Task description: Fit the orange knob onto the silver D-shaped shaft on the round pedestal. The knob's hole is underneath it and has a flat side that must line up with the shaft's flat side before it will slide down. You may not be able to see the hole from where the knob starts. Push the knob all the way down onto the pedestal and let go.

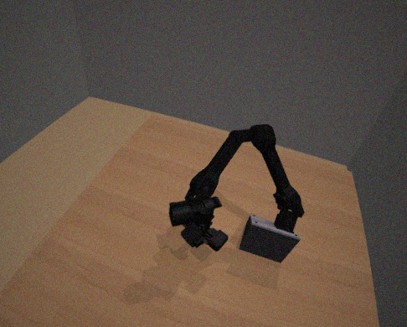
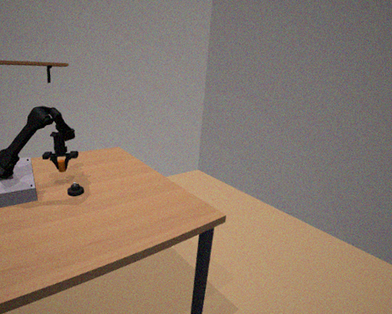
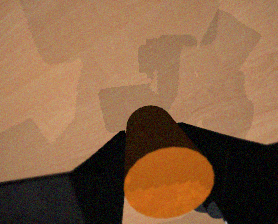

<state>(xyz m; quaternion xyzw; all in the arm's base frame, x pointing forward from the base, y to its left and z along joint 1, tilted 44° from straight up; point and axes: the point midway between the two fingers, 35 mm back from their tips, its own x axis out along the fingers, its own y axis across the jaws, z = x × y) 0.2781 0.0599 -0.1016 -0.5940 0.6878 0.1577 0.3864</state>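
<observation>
My gripper tip is 30 mm short of the round pedestal, 180 mm to the left of it and 50 mm above it. From my gripper tip the other things lie so: orange knob (30 mm above).
</observation>
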